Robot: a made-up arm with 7 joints. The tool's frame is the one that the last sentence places.
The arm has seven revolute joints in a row. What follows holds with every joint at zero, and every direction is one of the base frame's.
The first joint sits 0.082 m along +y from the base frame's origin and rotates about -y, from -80 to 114.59 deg.
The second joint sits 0.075 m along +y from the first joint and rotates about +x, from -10 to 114.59 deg.
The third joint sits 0.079 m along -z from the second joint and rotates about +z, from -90 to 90 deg.
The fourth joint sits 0.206 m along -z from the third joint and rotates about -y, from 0 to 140 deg.
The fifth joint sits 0.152 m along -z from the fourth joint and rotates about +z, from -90 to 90 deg.
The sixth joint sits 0.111 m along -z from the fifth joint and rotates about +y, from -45 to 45 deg.
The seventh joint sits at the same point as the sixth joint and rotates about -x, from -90 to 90 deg.
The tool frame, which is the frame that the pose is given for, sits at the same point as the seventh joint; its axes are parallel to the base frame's.
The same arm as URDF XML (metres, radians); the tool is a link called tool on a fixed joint. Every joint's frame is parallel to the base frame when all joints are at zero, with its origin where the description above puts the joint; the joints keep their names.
<robot name="arm">
<joint name="tool_joint" type="fixed"><parent link="link7"/><child link="tool"/><origin xyz="0.0000 0.0000 0.0000" rpy="0.0000 0.0000 0.0000"/></joint>
<joint name="joint 7" type="revolute"><parent link="link6"/><child link="link7"/><origin xyz="0.0000 0.0000 0.0000" rpy="0.0000 0.0000 0.0000"/><axis xyz="-1 0 0"/><limit lower="-1.5708" upper="1.5708"/></joint>
<joint name="joint 6" type="revolute"><parent link="link5"/><child link="link6"/><origin xyz="0.0000 0.0000 -0.1110" rpy="0.0000 0.0000 0.0000"/><axis xyz="0 1 0"/><limit lower="-0.7854" upper="0.7854"/></joint>
<joint name="joint 5" type="revolute"><parent link="link4"/><child link="link5"/><origin xyz="0.0000 0.0000 -0.1520" rpy="0.0000 0.0000 0.0000"/><axis xyz="0 0 1"/><limit lower="-1.5708" upper="1.5708"/></joint>
<joint name="joint 4" type="revolute"><parent link="link3"/><child link="link4"/><origin xyz="0.0000 0.0000 -0.2060" rpy="0.0000 0.0000 0.0000"/><axis xyz="0 -1 0"/><limit lower="0.0000" upper="2.4435"/></joint>
<joint name="joint 3" type="revolute"><parent link="link2"/><child link="link3"/><origin xyz="0.0000 0.0000 -0.0790" rpy="0.0000 0.0000 0.0000"/><axis xyz="0 0 1"/><limit lower="-1.5708" upper="1.5708"/></joint>
<joint name="joint 2" type="revolute"><parent link="link1"/><child link="link2"/><origin xyz="0.0000 0.0750 0.0000" rpy="0.0000 0.0000 0.0000"/><axis xyz="1 0 0"/><limit lower="-0.1745" upper="2.0000"/></joint>
<joint name="joint 1" type="revolute"><parent link="base"/><child link="link1"/><origin xyz="0.0000 0.0820 0.0000" rpy="0.0000 0.0000 0.0000"/><axis xyz="0 -1 0"/><limit lower="-1.3963" upper="2.0000"/></joint>
<link name="base"/>
<link name="link1"/>
<link name="link2"/>
<link name="link3"/>
<link name="link4"/>
<link name="link5"/>
<link name="link6"/>
<link name="link7"/>
<link name="tool"/>
</robot>

